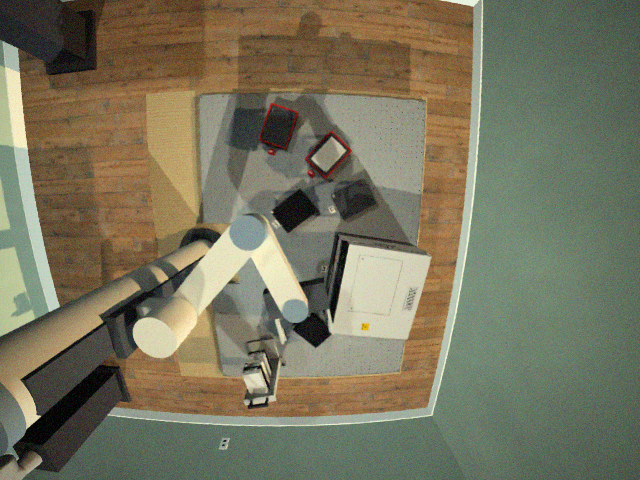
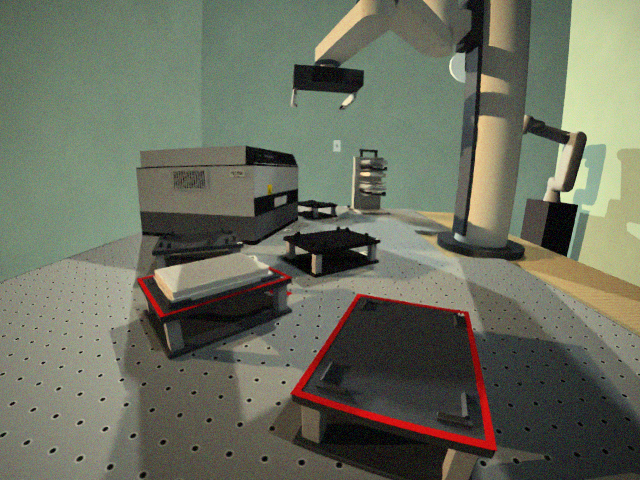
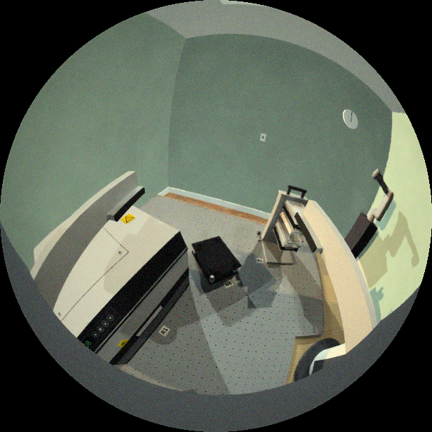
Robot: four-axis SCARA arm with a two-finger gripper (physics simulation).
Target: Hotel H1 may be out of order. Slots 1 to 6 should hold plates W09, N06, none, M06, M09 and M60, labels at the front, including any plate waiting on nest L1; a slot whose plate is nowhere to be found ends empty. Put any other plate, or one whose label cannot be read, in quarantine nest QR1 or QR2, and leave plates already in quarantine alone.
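Where they show: gripper, fingertip midpoint: (image 1: 308,337) (image 2: 318,105); arm's base at its link origin: (image 1: 205,253) (image 2: 478,247).
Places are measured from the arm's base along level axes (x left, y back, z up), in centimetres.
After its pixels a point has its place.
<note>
Hotel H1 (image 1: 276,379) @(y -34.5, x -59.3, z 16.6 cm) (image 2: 357,186) @(y -32.7, x -58.8, z 12.9 cm) (image 3: 273,216) stands upright at the board's far end, holding several pale plates at different heights; their labels cannot be read. My gripper (image 1: 305,326) @(y -49.9, x -17.3, z 41.4 cm) (image 2: 317,106) @(y -49.9, x -17.3, z 41.4 cm) (image 3: 222,191) is open and empty, high above the board on the instrument's side of the hotel. A pale plate (image 1: 328,154) @(y -58.4, x 44.9, z 7.7 cm) (image 2: 211,276) @(y -57.5, x 47.6, z 7.7 cm) lies on one red-edged quarantine nest (image 1: 318,145) @(y -54.2, x 48.8, z 6.3 cm) (image 2: 227,297) @(y -54.8, x 49.7, z 6.2 cm); its label is not readable. The other red-edged nest (image 1: 279,126) @(y -37.9, x 56.5, z 6.3 cm) (image 2: 403,351) @(y -37.6, x 57.5, z 6.3 cm) is bare. Nest L1 (image 1: 354,199) @(y -70.3, x 26.2, z 6.2 cm) (image 2: 199,246) @(y -67.6, x 31.0, z 6.3 cm) is dark, in shadow, and shows no pale plate.
A large boxy instrument (image 1: 377,289) @(y -77.1, x -7.5, z 25.6 cm) (image 2: 199,191) @(y -78.5, x 8.7, z 14.4 cm) (image 3: 120,270) stands beside the hotel side of L1. One black nest (image 1: 294,210) @(y -44.2, x 21.2, z 6.2 cm) (image 2: 330,240) @(y -44.1, x 22.9, z 6.3 cm) stands mid-board; another black nest (image 1: 311,330) @(y -51.8, x -37.9, z 6.3 cm) (image 2: 316,205) @(y -50.6, x -30.6, z 6.4 cm) (image 3: 216,257) stands between instrument and hotel. The arm's column (image 2: 493,129) @(y -3.8, x 6.5, z 32.7 cm) rises at the board's edge.
</note>
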